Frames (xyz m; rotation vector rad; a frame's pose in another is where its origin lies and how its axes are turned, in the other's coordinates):
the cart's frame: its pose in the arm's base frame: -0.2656 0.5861 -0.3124 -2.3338 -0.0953 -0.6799
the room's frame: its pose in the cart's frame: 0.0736 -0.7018 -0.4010 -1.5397 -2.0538 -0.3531
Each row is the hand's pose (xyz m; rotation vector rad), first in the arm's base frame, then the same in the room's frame.
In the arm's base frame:
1: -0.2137 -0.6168 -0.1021 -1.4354 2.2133 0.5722
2: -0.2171 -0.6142 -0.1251 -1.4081 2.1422 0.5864
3: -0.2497 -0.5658 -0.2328 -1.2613 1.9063 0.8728
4: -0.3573 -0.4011 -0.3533 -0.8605 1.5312 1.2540
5: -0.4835 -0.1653 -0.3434 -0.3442 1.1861 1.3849
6: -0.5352 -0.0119 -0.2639 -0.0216 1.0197 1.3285
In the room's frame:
1: 0.8853 0.7226 1.1015 2.5343 -0.5193 1.2000
2: 0.9053 0.7106 1.0993 2.5960 -0.4992 1.1174
3: 0.9862 0.6254 1.0645 2.6830 -0.6288 0.6793
4: 1.0325 0.4244 0.9611 2.7334 -0.9357 -0.0632
5: 0.9361 0.2238 0.8125 2.7490 -1.2528 -0.7955
6: 0.8136 0.1443 0.7066 -2.4279 1.2583 1.0637

